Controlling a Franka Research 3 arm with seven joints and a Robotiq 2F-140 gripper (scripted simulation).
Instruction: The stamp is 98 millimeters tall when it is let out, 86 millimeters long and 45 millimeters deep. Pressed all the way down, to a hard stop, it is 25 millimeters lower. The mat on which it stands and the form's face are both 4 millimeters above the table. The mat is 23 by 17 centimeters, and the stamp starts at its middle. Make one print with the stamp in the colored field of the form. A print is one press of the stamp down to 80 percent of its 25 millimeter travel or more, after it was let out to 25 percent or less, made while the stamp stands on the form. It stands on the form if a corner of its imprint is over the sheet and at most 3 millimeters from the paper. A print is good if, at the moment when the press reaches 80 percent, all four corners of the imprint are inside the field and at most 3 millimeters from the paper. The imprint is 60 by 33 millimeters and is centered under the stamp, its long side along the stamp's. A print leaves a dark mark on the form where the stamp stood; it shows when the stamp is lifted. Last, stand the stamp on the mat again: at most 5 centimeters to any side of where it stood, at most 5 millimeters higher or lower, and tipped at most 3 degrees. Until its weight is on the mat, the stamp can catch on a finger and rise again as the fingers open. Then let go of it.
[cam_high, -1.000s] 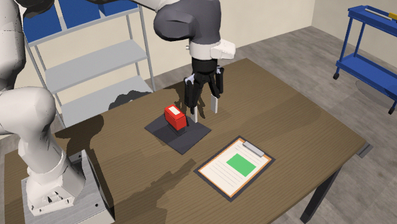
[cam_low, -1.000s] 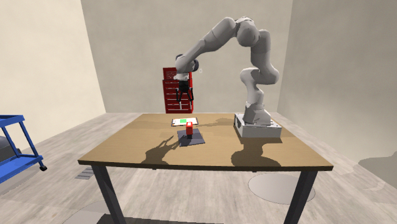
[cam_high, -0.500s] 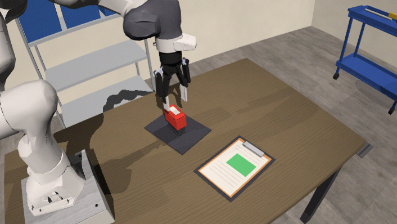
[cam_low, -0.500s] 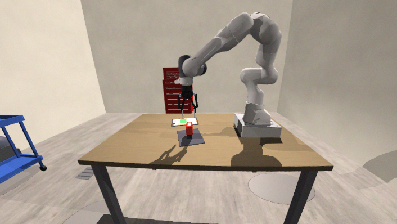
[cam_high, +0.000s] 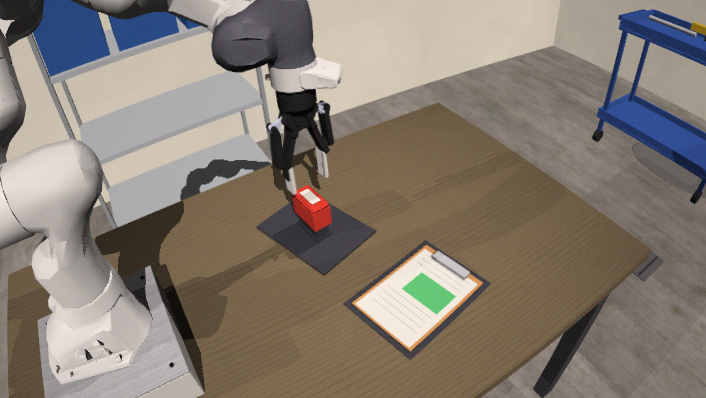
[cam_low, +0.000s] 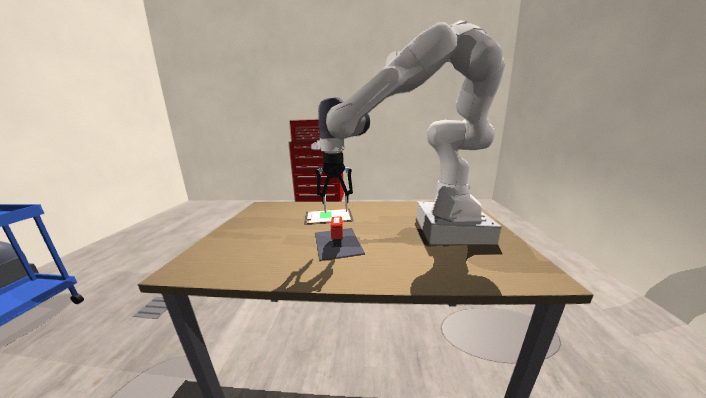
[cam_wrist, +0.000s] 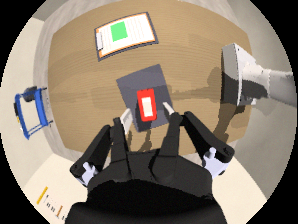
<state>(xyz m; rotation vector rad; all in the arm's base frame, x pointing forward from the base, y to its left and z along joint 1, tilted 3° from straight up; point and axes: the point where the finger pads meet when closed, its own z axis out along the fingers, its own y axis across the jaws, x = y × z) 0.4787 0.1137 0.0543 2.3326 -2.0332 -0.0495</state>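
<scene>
Right now the red stamp is 12 cm below my hand. Round my hand: dark grey mat (17 cm below); form (29 cm to the right, 16 cm below, 10 cm ahead).
</scene>
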